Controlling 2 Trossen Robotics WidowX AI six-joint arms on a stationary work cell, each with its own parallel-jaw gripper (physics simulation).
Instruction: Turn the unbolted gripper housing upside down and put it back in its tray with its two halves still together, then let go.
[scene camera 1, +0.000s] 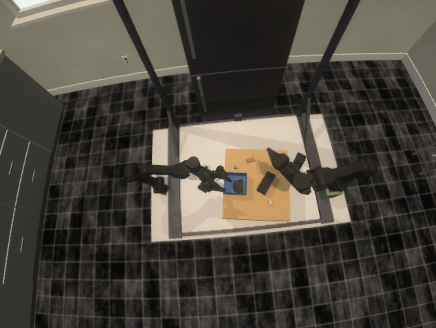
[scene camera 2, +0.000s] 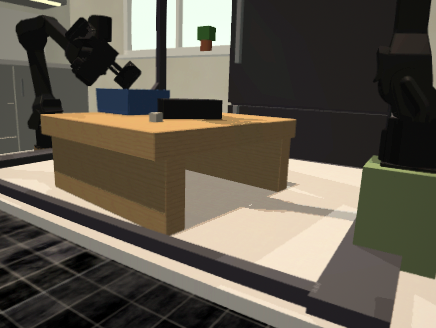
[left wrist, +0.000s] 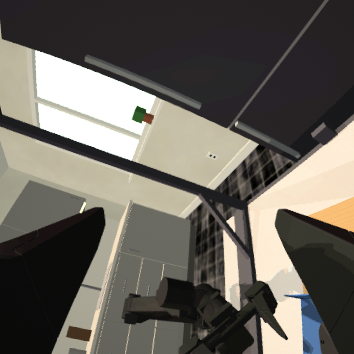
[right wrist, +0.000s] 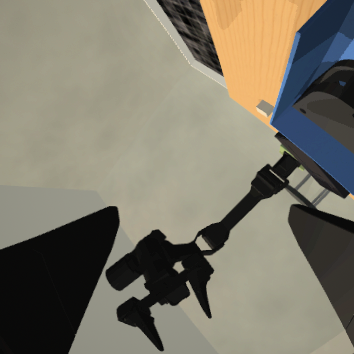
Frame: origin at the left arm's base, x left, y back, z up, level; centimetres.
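Seen in the pictures: left gripper, fingertip midpoint: (scene camera 1: 269, 150) (left wrist: 191, 216) (right wrist: 185, 334); right gripper, fingertip midpoint: (scene camera 1: 228, 186) (scene camera 2: 108, 53) (right wrist: 203, 213); left arm's base at its link origin: (scene camera 1: 333, 186) (scene camera 2: 408, 165) (right wrist: 291, 158); right arm's base at its link origin: (scene camera 1: 161, 188) (scene camera 2: 46, 146).
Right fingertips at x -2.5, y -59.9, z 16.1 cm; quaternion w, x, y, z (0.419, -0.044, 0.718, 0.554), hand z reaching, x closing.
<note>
Offsets run from my right fingertips to a thing's top centre.
The dark gripper housing @(dz -9.3, dx -2.0, dy +5.2 cm) (scene camera 1: 239, 186) (right wrist: 330, 107) sits in the blue tray @(dz -7.7, dx -3.5, dy +3.7 cm) (scene camera 1: 244, 175) (scene camera 2: 112, 101) (left wrist: 311, 322) (right wrist: 312, 142). The tray walls hide the housing in scene camera 2. The right wrist view shows its curved dark side; I cannot tell which way up it is or see the joint between its halves. My right gripper (scene camera 1: 227, 184) (scene camera 2: 126, 80) (right wrist: 203, 213) is open and empty, tilted at the tray's left side in scene camera 1, with fingers above the rim. My left gripper (scene camera 1: 286, 153) (left wrist: 191, 216) (right wrist: 185, 334) is open and empty, raised by the board's upper right corner.
A black block @(dz -9.3, dx -2.4, dy +20.6 cm) (scene camera 1: 266, 183) (scene camera 2: 190, 109) lies on the wooden table (scene camera 1: 240, 210) (scene camera 2: 100, 125), right of the tray in scene camera 1. A small grey cube @(dz -11.5, dx +8.1, dy +21.3 cm) (scene camera 1: 270, 202) (scene camera 2: 156, 117) and an orange piece @(dz -12.3, dx -17.0, dy +14.0 cm) (scene camera 1: 250, 160) lie there too. Dark frame posts (scene camera 1: 173, 210) stand at the sides.
</note>
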